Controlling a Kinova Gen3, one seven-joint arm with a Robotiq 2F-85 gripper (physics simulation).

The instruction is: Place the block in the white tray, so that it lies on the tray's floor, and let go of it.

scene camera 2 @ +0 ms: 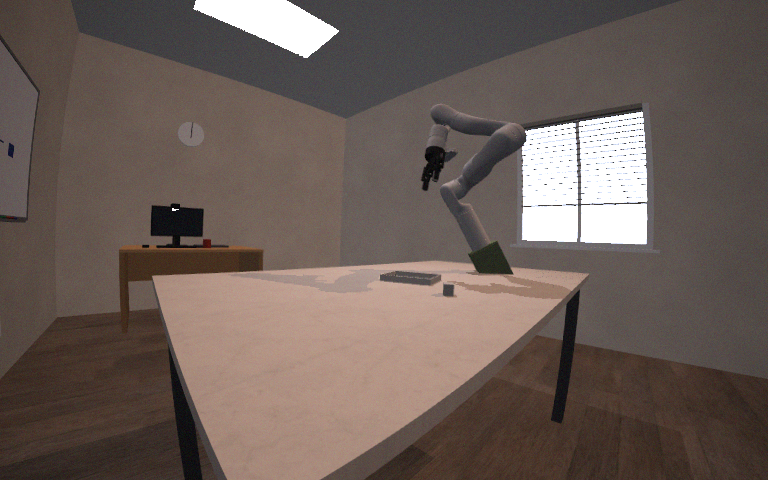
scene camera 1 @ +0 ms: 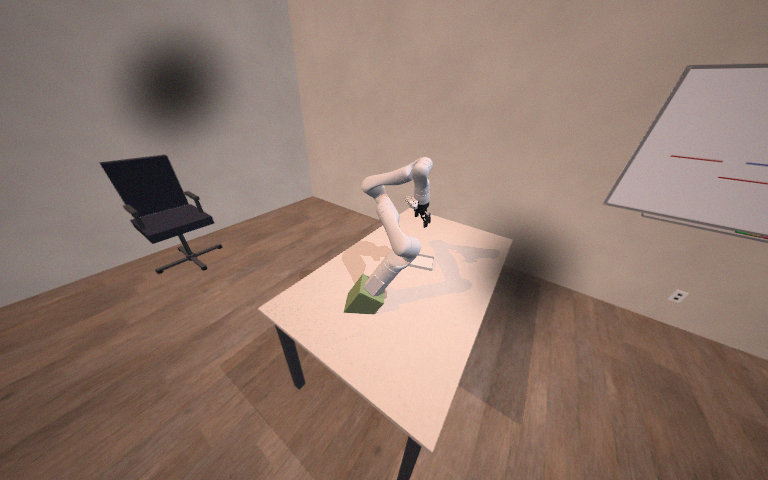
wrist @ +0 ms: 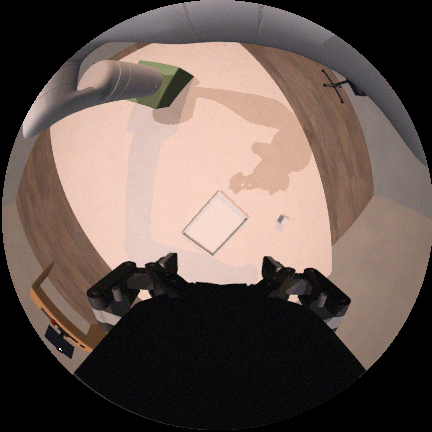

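Where they show: gripper, fingertip midpoint: [scene camera 2: 429, 185] [scene camera 1: 420, 221] [wrist: 219, 264]; arm's base, link origin: [scene camera 2: 481, 247] [scene camera 1: 373, 287] [wrist: 146, 81].
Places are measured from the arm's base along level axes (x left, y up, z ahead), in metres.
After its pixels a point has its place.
Note:
The small grey block [scene camera 2: 448, 289] {x 0.115, y -0.095, z 0.606 m} [wrist: 283, 219] {x 0.105, y -0.081, z 0.578 m} rests on the table beside the tray, apart from it; it does not show in scene camera 1. The white tray [scene camera 1: 433, 263] {x -0.174, y -0.094, z 0.460 m} [scene camera 2: 404, 280] {x -0.076, y -0.103, z 0.515 m} [wrist: 230, 237] {x -0.075, y -0.092, z 0.514 m} is a shallow rectangle with low walls, lying flat on the table. Its floor is bare in the wrist view. My gripper [scene camera 1: 426, 224] {x -0.081, y 0.219, z 0.362 m} [scene camera 2: 430, 183] {x -0.081, y 0.219, z 0.362 m} [wrist: 219, 264] {x -0.081, y 0.219, z 0.362 m} is open and empty, high above the table. In the wrist view the tray lies ahead between the fingertips' lines, and the block lies to the right of the tray.
The arm stands on a green wedge-shaped base [scene camera 1: 362, 300] {x 0.011, y -0.019, z -0.077 m} [scene camera 2: 491, 259] {x 0.060, y -0.050, z 0.043 m} [wrist: 175, 90] {x 0.057, y -0.071, z 0.045 m} on the pale table [scene camera 1: 396, 350] {x -0.210, y -0.111, z -0.166 m} [scene camera 2: 317, 350] {x 0.140, y -0.111, z 1.033 m} [wrist: 90, 150] {x -0.272, y -0.111, z -0.020 m}. Arm shadows cross the table top near the tray. A black chair [scene camera 1: 178, 220] and a wooden desk [scene camera 2: 186, 259] stand away from the table.

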